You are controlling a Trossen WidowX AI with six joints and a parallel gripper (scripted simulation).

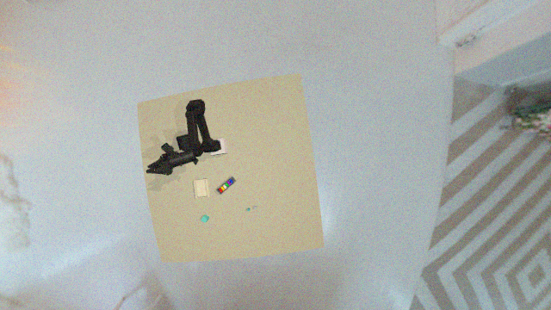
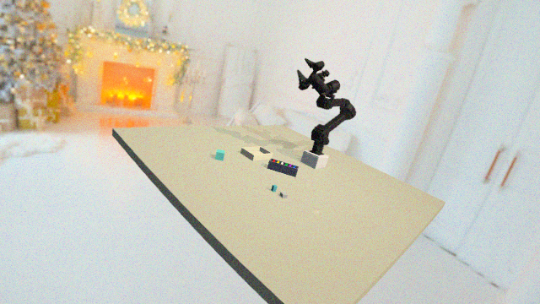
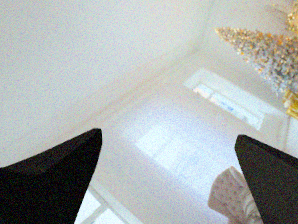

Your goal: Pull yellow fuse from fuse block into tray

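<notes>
Now: gripper tip 210 mm short of the yellow fuse, 150 mm to the right of it and 470 mm above it. The rest, counted from my gripper tip: cream tray (180 mm ahead, 10 mm to the right, 500 mm below).
</notes>
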